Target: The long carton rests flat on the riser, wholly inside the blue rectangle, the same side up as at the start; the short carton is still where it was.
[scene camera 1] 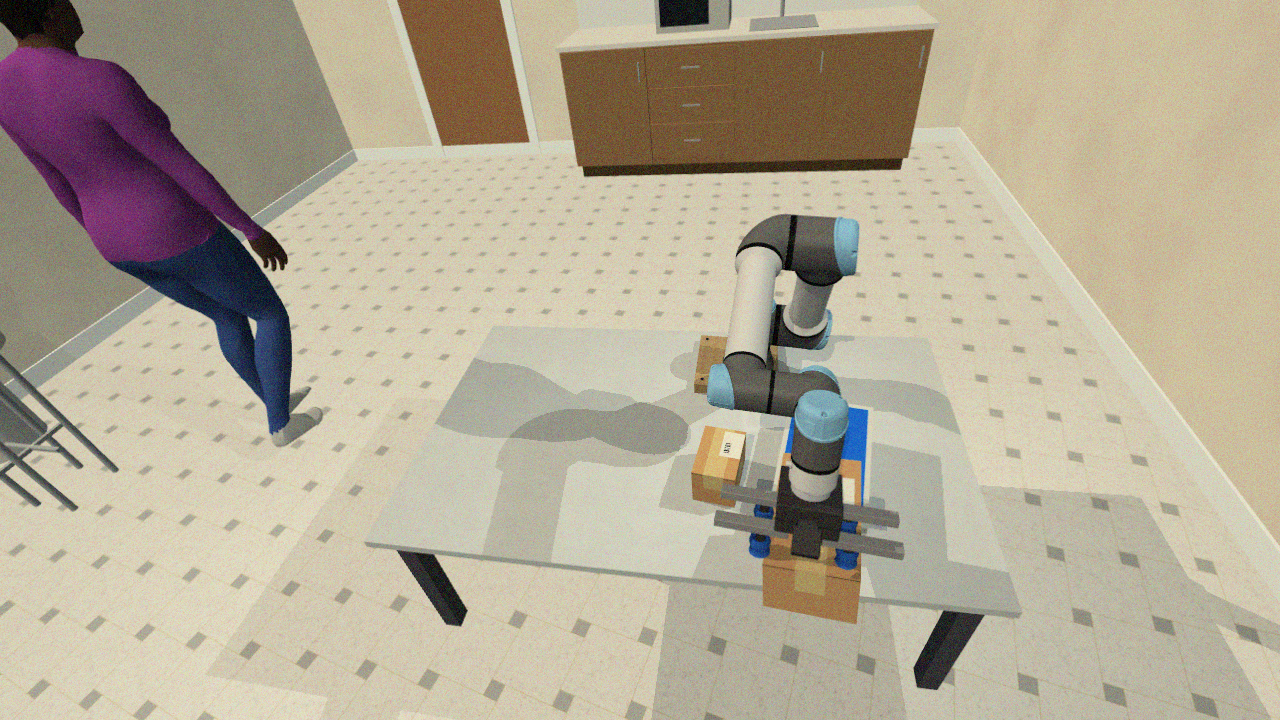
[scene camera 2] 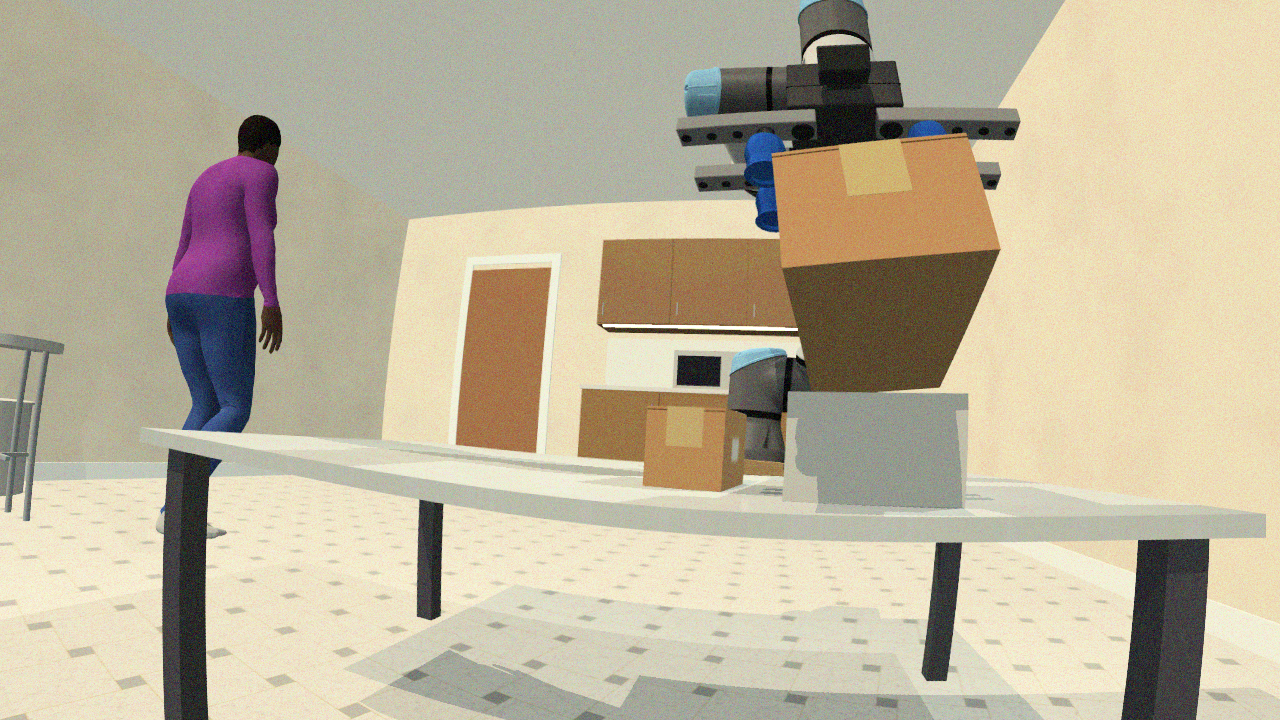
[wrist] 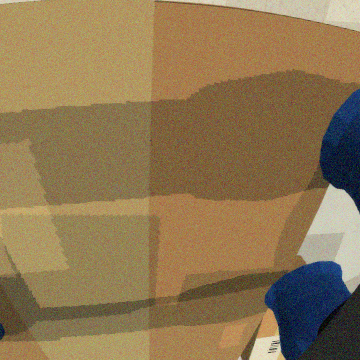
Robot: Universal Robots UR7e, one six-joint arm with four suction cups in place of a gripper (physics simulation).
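Seen in the pictures: end effector, tool point: (wrist: 127, 241); arm's base, origin of the base link: (scene camera 2: 749, 459).
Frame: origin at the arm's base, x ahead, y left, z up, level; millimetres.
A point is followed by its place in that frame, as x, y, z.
Observation:
The long carton (scene camera 1: 810, 601) {799, 222, 194} (scene camera 2: 886, 210) {798, 221, 198} (wrist: 225, 140) {758, 173, 253} hangs from my suction gripper (scene camera 1: 804, 537) {723, 198, 242} (scene camera 2: 845, 147), above the riser (scene camera 2: 877, 452) {559, 229, 30}, its underside showing in scene camera 2. Its taped end faces that camera. The right-hand cups sit over its top; the left-hand pair hangs beside its left edge, off the cardboard. The blue rectangle (scene camera 1: 856, 429) {288, 301, 94} shows partly behind the wrist and carton; the rest is hidden. The short carton (scene camera 1: 718, 465) {453, -1, 77} (scene camera 2: 684, 458) {487, -5, 12} stands on the table left of the riser, and a bit of it shows low in the wrist view.
The table (scene camera 1: 608, 528) {613, -234, -26} (scene camera 2: 537, 505) {698, -89, -37} carries the arm's wooden base plate (scene camera 1: 709, 362) {8, -114, 6} at its back. The lower left cups are close to the short carton in scene camera 1. A person (scene camera 1: 134, 161) (scene camera 2: 223, 241) stands off the table's left side, near a stool (scene camera 1: 44, 438).

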